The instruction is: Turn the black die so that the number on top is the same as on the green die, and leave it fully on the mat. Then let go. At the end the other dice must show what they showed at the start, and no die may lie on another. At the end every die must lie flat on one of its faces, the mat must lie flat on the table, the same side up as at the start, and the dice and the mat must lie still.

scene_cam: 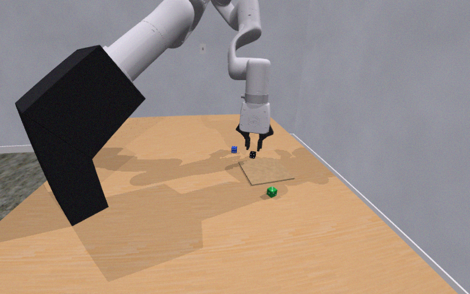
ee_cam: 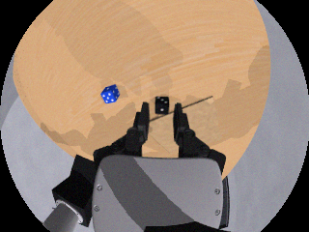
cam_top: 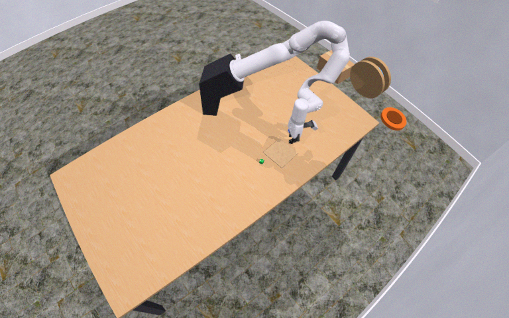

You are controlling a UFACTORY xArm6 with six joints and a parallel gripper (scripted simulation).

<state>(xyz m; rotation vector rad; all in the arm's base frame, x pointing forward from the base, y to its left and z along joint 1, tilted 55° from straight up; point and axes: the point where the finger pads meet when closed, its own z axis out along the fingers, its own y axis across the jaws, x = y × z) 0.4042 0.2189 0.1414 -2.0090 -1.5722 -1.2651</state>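
My gripper is now 10 mm to the left of the black die and 40 mm above it. Round my hand: green die: 90 mm ahead, 210 mm to the right, 40 mm below; blue die: 80 mm behind, 20 mm to the left, 40 mm below; tan mat: 60 mm ahead, 90 mm to the right, 50 mm below.
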